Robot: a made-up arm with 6 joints.
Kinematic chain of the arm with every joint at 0, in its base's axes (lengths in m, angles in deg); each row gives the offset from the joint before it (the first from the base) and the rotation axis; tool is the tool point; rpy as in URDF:
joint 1: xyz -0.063 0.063 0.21 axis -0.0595 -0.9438 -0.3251
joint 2: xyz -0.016 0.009 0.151 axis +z
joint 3: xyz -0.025 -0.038 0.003 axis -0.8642 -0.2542 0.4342
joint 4: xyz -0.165 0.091 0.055 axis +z
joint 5: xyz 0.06 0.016 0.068 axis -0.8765 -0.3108 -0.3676
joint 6: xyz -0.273 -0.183 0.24 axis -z
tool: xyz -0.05 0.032 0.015 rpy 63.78 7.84 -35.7
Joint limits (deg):
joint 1: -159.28..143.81
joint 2: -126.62..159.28
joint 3: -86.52..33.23
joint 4: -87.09..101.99
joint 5: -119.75..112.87
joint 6: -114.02..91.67
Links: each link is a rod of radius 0.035 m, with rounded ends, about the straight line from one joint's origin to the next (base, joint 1, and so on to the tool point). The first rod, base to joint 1, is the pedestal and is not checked.
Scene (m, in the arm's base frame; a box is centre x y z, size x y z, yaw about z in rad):
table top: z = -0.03
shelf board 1: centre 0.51 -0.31 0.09 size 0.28 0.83 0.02 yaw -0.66
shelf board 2: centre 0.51 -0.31 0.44 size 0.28 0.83 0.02 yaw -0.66
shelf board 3: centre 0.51 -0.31 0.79 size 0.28 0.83 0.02 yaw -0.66
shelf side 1: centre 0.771 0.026 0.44 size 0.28 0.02 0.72 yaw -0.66
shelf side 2: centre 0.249 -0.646 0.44 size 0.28 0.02 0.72 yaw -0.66
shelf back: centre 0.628 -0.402 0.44 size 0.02 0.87 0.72 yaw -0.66
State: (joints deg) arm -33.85 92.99 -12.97 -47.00 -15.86 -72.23
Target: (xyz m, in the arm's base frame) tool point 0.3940 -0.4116 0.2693
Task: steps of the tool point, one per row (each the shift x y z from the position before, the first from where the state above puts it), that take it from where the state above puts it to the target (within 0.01 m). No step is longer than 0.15 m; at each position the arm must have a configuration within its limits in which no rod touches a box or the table.
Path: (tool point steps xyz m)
1: -0.0511 -0.0042 -0.0098
2: -0.0409 0.0233 -0.0043
3: -0.0374 0.0469 0.0042
4: -0.0409 0.0662 0.0099
5: 0.0513 0.0110 -0.1087
6: 0.0118 0.0135 -0.1162
7: -0.0282 0.0173 -0.1093
8: 0.0650 -0.0743 0.0071
9: 0.0688 -0.0553 0.0003
10: 0.0712 -0.0294 -0.0074

